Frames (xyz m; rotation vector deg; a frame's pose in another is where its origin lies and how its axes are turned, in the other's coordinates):
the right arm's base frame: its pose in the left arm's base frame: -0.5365 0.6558 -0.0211 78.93 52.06 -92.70
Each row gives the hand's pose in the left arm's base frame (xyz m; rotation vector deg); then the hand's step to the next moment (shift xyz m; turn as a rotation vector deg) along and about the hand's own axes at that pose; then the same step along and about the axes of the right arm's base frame.
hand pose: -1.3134 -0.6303 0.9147 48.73 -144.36 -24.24
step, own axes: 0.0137 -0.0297 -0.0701 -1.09 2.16 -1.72
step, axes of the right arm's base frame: -0.0492 0.0525 0.0284 -2.31 -0.39 -1.82
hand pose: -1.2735 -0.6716 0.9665 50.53 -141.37 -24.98
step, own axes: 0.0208 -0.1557 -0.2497 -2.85 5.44 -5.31
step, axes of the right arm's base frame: -0.1402 0.2447 0.0865 -6.64 -0.44 -4.66
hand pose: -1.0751 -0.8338 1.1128 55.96 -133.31 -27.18
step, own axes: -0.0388 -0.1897 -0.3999 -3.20 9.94 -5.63
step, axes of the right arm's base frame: -0.2091 0.3920 0.0027 -9.29 -3.66 -6.41
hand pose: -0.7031 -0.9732 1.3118 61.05 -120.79 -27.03
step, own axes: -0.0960 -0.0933 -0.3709 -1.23 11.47 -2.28
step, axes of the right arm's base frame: -0.1835 0.3177 -0.1446 -8.39 -7.09 -4.20
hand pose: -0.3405 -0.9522 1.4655 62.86 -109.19 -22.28
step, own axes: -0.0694 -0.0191 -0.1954 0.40 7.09 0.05
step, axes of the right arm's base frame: -0.0848 0.1354 -0.1336 -4.72 -5.21 -0.99
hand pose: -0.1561 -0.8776 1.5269 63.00 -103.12 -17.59
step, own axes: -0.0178 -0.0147 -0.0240 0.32 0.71 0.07
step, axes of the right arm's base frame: 0.0039 0.0226 -0.0241 -0.57 -0.51 0.17
